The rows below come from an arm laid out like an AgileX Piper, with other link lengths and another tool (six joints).
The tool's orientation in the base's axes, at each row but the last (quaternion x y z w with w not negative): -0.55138 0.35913 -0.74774 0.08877; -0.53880 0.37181 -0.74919 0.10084; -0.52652 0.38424 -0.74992 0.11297; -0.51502 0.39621 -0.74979 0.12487; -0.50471 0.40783 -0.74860 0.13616; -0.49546 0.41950 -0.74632 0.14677; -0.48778 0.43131 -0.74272 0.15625; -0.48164 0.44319 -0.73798 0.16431; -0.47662 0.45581 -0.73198 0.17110; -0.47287 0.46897 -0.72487 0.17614; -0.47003 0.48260 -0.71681 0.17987
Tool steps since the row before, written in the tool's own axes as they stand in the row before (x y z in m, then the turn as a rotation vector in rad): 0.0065 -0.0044 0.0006 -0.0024 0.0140 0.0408; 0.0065 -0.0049 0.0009 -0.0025 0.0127 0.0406; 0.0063 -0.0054 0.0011 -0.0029 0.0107 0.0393; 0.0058 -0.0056 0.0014 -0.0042 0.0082 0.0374; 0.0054 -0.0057 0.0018 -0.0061 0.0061 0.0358; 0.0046 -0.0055 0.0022 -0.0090 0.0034 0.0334; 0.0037 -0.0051 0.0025 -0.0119 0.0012 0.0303; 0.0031 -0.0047 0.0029 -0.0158 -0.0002 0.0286; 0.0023 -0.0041 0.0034 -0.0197 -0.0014 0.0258; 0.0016 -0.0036 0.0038 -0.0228 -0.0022 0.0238; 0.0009 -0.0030 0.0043 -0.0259 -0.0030 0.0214
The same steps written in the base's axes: -0.0008 -0.0005 0.0078 0.0335 -0.0268 -0.0052; -0.0006 -0.0005 0.0082 0.0337 -0.0258 -0.0045; -0.0004 -0.0005 0.0083 0.0331 -0.0236 -0.0036; -0.0001 -0.0004 0.0082 0.0326 -0.0203 -0.0029; 0.0003 -0.0006 0.0080 0.0325 -0.0170 -0.0028; 0.0008 -0.0007 0.0074 0.0323 -0.0124 -0.0029; 0.0014 -0.0007 0.0066 0.0315 -0.0077 -0.0034; 0.0019 -0.0009 0.0060 0.0321 -0.0035 -0.0047; 0.0025 -0.0011 0.0051 0.0319 0.0012 -0.0062; 0.0031 -0.0013 0.0043 0.0319 0.0048 -0.0073; 0.0038 -0.0015 0.0034 0.0315 0.0086 -0.0084
